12 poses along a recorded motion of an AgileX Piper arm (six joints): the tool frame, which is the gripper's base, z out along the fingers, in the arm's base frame.
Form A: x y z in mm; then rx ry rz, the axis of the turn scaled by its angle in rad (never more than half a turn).
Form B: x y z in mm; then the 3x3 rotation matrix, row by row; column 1 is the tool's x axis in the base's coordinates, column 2 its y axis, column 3 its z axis. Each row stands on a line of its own. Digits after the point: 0 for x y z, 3 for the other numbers.
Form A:
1: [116 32 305 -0.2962 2.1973 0.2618]
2: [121 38 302 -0.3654 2.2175 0.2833]
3: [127 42 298 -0.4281 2.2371 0.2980]
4: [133 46 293 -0.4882 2.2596 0.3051]
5: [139 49 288 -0.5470 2.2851 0.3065]
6: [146 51 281 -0.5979 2.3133 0.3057]
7: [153 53 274 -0.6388 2.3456 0.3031]
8: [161 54 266 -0.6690 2.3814 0.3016]
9: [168 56 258 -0.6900 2.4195 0.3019]
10: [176 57 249 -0.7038 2.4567 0.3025]
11: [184 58 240 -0.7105 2.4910 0.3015]
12: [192 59 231 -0.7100 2.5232 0.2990]
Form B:
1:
116 32 305
-0.586 -0.303 0.751
-0.118 0.949 0.291
-0.802 0.082 -0.592

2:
121 38 302
-0.597 -0.355 0.719
-0.163 0.932 0.325
-0.785 0.077 -0.614

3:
127 42 298
-0.606 -0.399 0.688
-0.205 0.914 0.350
-0.768 0.071 -0.636

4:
133 46 293
-0.616 -0.438 0.655
-0.248 0.897 0.366
-0.748 0.063 -0.661

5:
139 49 288
-0.625 -0.472 0.621
-0.292 0.880 0.375
-0.724 0.053 -0.688

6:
146 51 281
-0.636 -0.500 0.588
-0.331 0.865 0.379
-0.697 0.046 -0.715

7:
153 53 274
-0.650 -0.521 0.554
-0.363 0.853 0.376
-0.668 0.043 -0.743

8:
161 54 266
-0.667 -0.534 0.520
-0.388 0.844 0.370
-0.636 0.045 -0.770

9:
168 56 258
-0.686 -0.541 0.486
-0.405 0.839 0.363
-0.604 0.052 -0.795

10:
176 57 249
-0.705 -0.544 0.454
-0.418 0.837 0.354
-0.573 0.060 -0.817

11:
184 58 240
-0.723 -0.543 0.427
-0.425 0.837 0.344
-0.545 0.067 -0.836

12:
192 59 231
-0.740 -0.538 0.404
-0.428 0.840 0.333
-0.519 0.074 -0.852

